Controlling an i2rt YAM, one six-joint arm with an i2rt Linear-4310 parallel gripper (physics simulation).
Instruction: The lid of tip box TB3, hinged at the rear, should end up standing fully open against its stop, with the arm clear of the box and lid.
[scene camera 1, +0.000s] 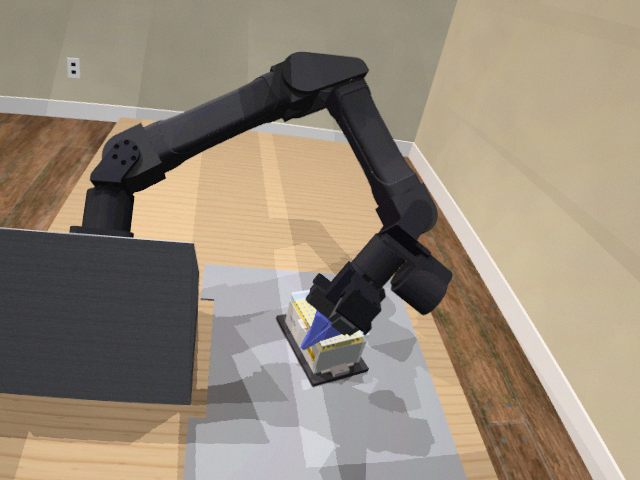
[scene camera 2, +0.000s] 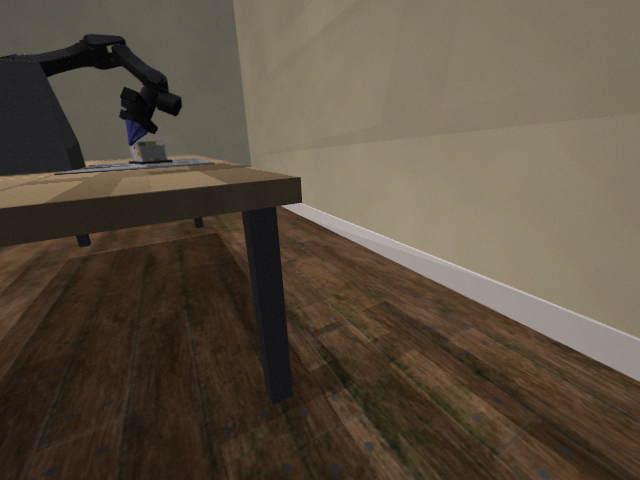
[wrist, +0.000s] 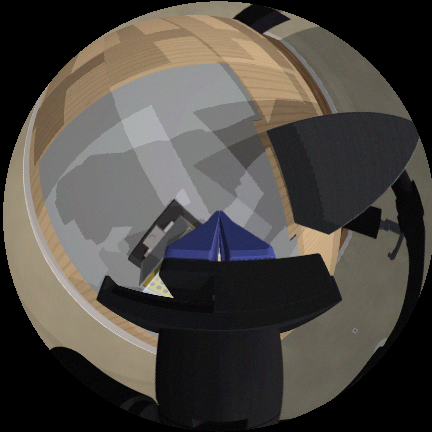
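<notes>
Tip box TB3 stands in a dark base on the grey mat, grey-white with yellow tip racks showing. In the wrist view its yellow rack top shows at the lower left, partly behind the gripper body. A pale, clear edge shows at the box's far end. The lid's outline is mostly hidden or too faint, so its angle cannot be told. My gripper is shut, its blue fingertips together at the box's left long side, near the top edge. Contact cannot be told.
A large dark block stands left of the mat on the wooden table. The arm's wrist and gripper body hang over the box's rear and right part. A beige wall rises beyond the table's right side.
</notes>
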